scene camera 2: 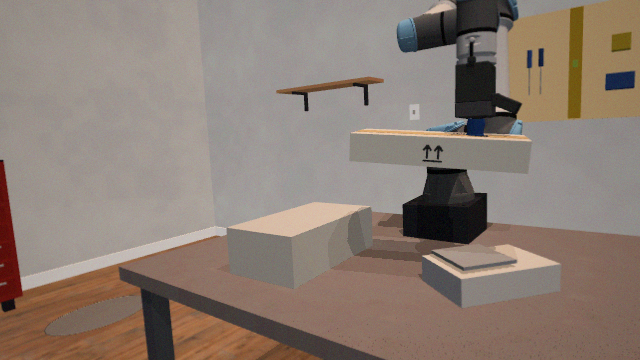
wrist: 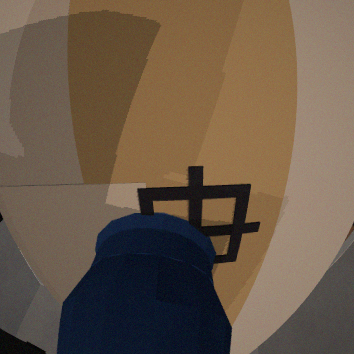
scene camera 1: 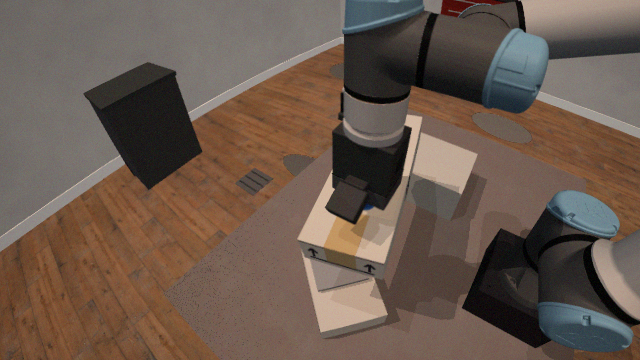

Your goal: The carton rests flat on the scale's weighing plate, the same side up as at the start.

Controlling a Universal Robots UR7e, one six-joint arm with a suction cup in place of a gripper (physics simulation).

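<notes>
The carton is a long, flat white box with tan tape on top and up-arrows on its sides. It hangs in the air nearly level, its right end slightly lower in scene camera 2, arrows pointing up. My gripper, a blue suction cup, is shut on its top face, off-centre towards the right end in scene camera 2. The low white scale stands on the table below, apart from the carton. Its grey weighing plate is partly hidden under the carton in scene camera 1.
A large beige block stands on the table, left of the scale in scene camera 2. My arm's black base stands behind them there. A wall shelf is in the background.
</notes>
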